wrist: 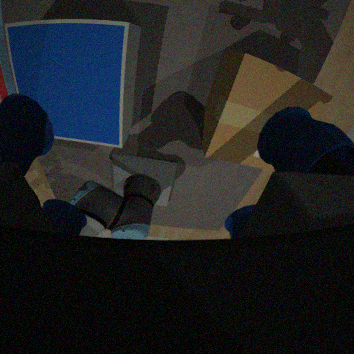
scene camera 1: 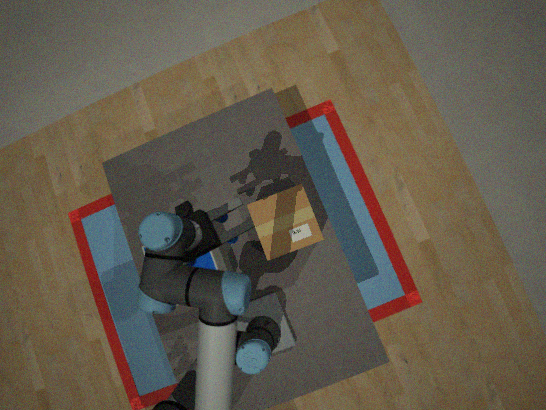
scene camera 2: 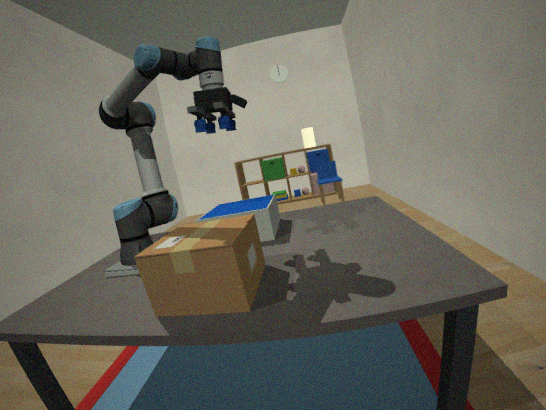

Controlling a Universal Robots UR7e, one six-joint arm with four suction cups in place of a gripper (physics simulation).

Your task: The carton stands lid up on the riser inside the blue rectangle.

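Observation:
My suction head (wrist: 290,140) is holding nothing. On the table rests a brown cardboard carton (scene camera 2: 215,267), and I can also see the carton in the wrist view (wrist: 246,91) and in scene camera 1 (scene camera 1: 285,222). A riser with blue rectangle (scene camera 2: 265,209) rests on the table too, and the wrist view shows the riser with blue rectangle (wrist: 81,72) as well.

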